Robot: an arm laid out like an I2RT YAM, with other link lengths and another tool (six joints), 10 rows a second.
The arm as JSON. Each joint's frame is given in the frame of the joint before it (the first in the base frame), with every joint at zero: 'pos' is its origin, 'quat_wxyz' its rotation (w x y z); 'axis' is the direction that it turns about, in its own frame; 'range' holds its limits. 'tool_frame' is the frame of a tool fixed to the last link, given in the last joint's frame.
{
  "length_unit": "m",
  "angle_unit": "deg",
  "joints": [
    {
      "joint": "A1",
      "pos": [
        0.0,
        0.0,
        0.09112
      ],
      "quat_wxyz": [
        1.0,
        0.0,
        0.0,
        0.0
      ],
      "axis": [
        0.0,
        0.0,
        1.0
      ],
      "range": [
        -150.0,
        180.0
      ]
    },
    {
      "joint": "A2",
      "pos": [
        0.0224,
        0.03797,
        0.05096
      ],
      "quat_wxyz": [
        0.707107,
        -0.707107,
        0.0,
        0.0
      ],
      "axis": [
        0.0,
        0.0,
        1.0
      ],
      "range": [
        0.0,
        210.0
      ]
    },
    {
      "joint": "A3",
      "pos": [
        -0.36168,
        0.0,
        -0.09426
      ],
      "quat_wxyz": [
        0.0,
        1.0,
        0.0,
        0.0
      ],
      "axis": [
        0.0,
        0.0,
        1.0
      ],
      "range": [
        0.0,
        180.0
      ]
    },
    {
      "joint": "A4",
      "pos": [
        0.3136,
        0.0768,
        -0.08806
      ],
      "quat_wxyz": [
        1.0,
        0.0,
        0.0,
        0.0
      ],
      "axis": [
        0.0,
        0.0,
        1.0
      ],
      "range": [
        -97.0,
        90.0
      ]
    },
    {
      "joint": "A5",
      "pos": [
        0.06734,
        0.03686,
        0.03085
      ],
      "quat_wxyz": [
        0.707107,
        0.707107,
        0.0,
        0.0
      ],
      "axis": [
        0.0,
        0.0,
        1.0
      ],
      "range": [
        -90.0,
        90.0
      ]
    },
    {
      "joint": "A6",
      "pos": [
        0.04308,
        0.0,
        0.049
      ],
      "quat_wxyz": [
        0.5,
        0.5,
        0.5,
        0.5
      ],
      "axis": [
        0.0,
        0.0,
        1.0
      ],
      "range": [
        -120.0,
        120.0
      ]
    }
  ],
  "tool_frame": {
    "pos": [
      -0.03,
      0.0,
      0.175
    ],
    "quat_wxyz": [
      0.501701,
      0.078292,
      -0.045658,
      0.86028
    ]
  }
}
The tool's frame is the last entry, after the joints.
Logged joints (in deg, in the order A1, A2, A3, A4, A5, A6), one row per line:
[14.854 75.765 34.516 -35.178 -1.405 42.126]
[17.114 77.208 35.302 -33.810 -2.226 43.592]
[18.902 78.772 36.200 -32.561 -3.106 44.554]
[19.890 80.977 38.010 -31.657 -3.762 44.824]
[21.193 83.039 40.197 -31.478 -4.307 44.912]
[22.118 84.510 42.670 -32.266 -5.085 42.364]
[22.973 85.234 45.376 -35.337 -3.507 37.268]
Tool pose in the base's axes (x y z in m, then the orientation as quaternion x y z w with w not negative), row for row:
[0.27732 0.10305 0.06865 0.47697 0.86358 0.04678 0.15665]
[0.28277 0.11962 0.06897 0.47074 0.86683 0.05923 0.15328]
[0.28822 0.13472 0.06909 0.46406 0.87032 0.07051 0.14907]
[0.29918 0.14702 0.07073 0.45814 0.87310 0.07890 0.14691]
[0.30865 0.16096 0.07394 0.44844 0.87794 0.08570 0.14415]
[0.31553 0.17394 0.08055 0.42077 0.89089 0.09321 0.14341]
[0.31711 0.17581 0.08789 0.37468 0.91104 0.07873 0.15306]
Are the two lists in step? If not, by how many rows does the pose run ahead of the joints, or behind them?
They are in step.
